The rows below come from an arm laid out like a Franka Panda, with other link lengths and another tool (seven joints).
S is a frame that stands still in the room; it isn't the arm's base.
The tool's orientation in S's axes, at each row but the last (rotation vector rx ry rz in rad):
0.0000 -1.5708 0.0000
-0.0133 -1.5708 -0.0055
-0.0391 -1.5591 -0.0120
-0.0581 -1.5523 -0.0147
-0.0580 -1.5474 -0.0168
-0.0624 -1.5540 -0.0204
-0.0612 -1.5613 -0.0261
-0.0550 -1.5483 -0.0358
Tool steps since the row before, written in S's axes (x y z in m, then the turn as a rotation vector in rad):
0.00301 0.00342 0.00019 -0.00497 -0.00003 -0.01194
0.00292 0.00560 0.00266 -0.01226 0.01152 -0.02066
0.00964 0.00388 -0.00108 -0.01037 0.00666 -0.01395
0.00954 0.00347 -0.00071 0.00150 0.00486 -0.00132
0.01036 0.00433 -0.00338 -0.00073 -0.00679 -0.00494
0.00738 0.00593 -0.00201 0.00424 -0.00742 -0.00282
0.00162 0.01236 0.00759 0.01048 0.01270 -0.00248
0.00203 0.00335 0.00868 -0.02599 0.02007 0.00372
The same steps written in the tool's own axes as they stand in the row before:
0.00019 0.00342 -0.00301 -0.01194 -0.00003 0.00497
0.00269 0.00562 -0.00285 -0.02060 0.01147 0.01240
-0.00090 0.00421 -0.00952 -0.01396 0.00656 0.01042
-0.00044 0.00393 -0.00938 -0.00116 0.00496 -0.00129
-0.00302 0.00491 -0.01021 -0.00513 -0.00668 0.00029
-0.00173 0.00636 -0.00709 -0.00294 -0.00711 -0.00467
0.00788 0.01226 -0.00087 -0.00210 0.01332 -0.00978
0.00876 0.00335 -0.00164 0.00337 0.01848 0.02719

